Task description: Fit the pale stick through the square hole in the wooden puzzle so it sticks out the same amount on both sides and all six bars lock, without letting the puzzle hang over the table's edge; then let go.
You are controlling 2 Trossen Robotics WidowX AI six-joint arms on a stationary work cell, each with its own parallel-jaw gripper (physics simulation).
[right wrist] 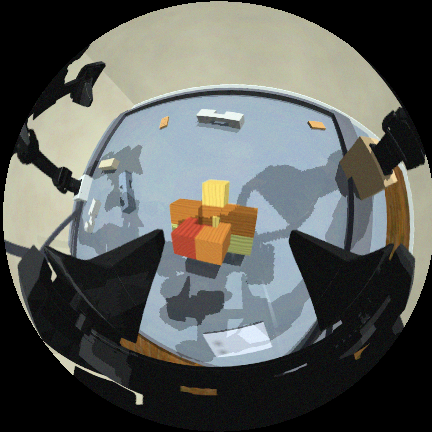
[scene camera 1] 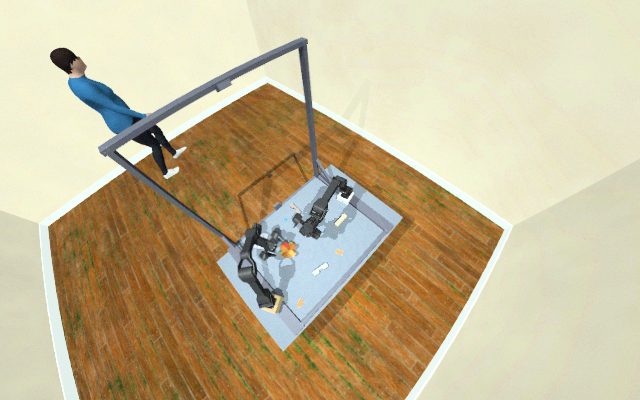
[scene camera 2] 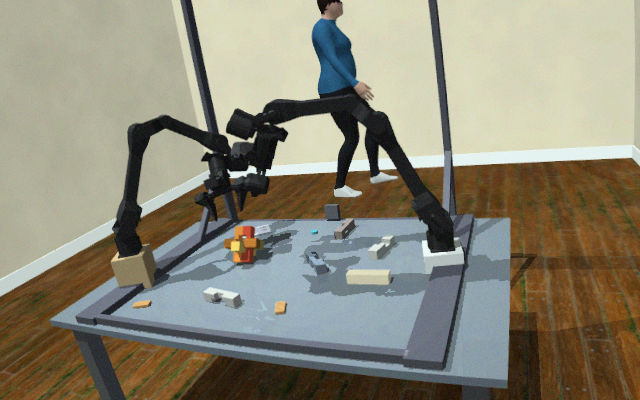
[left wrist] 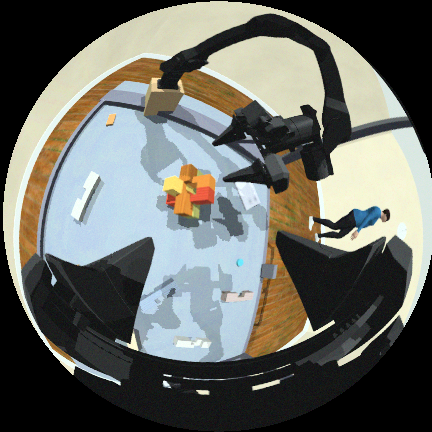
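Pixels of known places: left gripper, fingertip midpoint: (scene camera 1: 299, 232) (left wrist: 214, 241); right gripper, fingertip midpoint: (right wrist: 229, 236) (scene camera 1: 279, 249) (scene camera 2: 228, 216) (left wrist: 217, 160); left arm's base, origin of the base link: (right wrist: 77, 186) (scene camera 1: 345, 194) (scene camera 2: 441, 246); right arm's base, origin of the base link: (right wrist: 381, 158) (scene camera 1: 270, 302) (scene camera 2: 130, 252) (left wrist: 166, 83).
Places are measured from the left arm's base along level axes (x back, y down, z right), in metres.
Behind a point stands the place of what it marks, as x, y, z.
The wooden puzzle (scene camera 1: 287, 249) (scene camera 2: 243, 245) (left wrist: 183, 203) (right wrist: 213, 243), with orange, red, yellow and green bars, stands on the table at the left in scene camera 2, away from the edges. Its hole is hard to make out. The pale stick (scene camera 1: 340, 220) @(-0.205, 0.022, -0.067) (scene camera 2: 368, 277) @(-0.195, 0.029, -0.080) (right wrist: 109, 164) @(-0.239, 0.022, -0.047) lies flat on the table, apart from the puzzle, toward the left arm's base. My left gripper (scene camera 2: 257, 186) @(-0.490, -0.210, 0.068) (left wrist: 214, 241) @(-0.490, -0.210, 0.068) is open and empty, high above the table near the puzzle. My right gripper (left wrist: 217, 160) @(-0.629, -0.095, 0.152) (right wrist: 229, 236) @(-0.629, -0.095, 0.152) is open and empty, raised behind and above the puzzle, which shows between its fingers in the right wrist view.
White notched bar (scene camera 2: 221, 297) @(-0.575, 0.025, -0.143) and two orange chips (scene camera 2: 280, 307) @(-0.409, 0.042, -0.179) (scene camera 2: 142, 304) @(-0.826, 0.042, -0.130) lie toward the front. A pinkish bar (scene camera 2: 345, 229) @(-0.287, 0.029, 0.260), a pale notched bar (scene camera 2: 381, 247) @(-0.165, 0.025, 0.087), a blue-grey piece (scene camera 2: 316, 262) @(-0.346, 0.022, 0.018) and a cyan dot (scene camera 2: 314, 232) @(-0.400, 0.044, 0.299) lie farther back. A white card (left wrist: 247, 195) @(-0.617, 0.044, 0.362) lies behind the puzzle.
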